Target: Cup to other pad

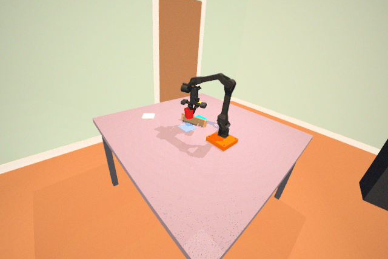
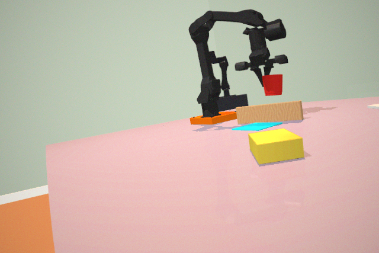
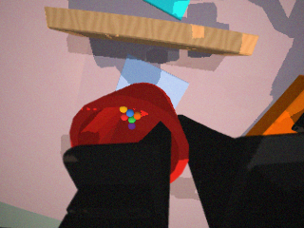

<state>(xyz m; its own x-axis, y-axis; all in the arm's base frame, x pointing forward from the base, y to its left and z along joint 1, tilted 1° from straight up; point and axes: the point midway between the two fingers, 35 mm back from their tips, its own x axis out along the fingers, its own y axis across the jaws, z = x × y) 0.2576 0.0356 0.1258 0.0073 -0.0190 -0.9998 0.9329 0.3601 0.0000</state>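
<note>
Now: gripper tip 50 mm short of the cyan pad, 160 mm to the left of it and 120 mm above it. Round my gripper tip: red cup: 30 mm ahead, 10 mm to the left; wooden wall: 40 mm ahead, 70 mm to the right, 100 mm below; light blue pad: 30 mm ahead, 30 mm to the left, 120 mm below.
</note>
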